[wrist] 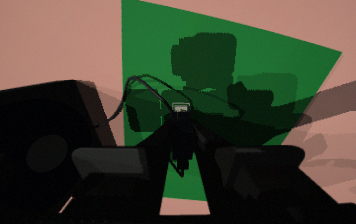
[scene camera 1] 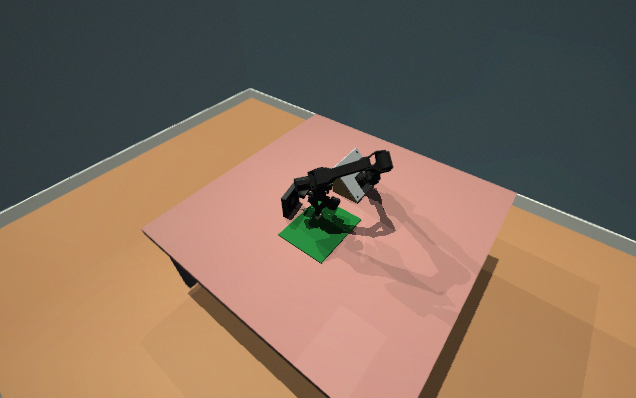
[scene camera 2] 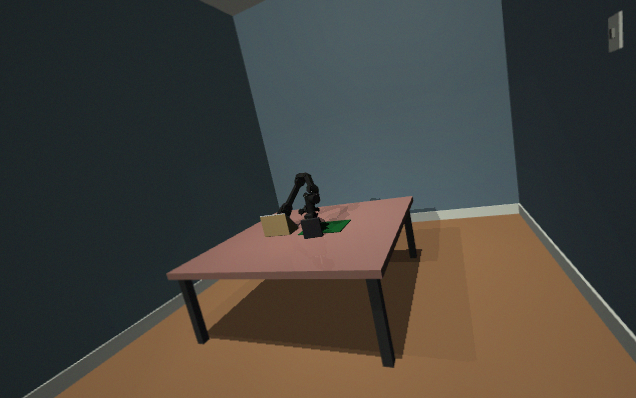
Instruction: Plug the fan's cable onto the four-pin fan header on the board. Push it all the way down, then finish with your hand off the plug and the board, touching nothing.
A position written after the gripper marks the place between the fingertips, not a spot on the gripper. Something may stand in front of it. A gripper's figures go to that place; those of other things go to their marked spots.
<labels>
The gripper (wrist: 181, 123): 0.12 m from the lens. A green board (wrist: 250, 86) is 0.16 m from the lens.
</labels>
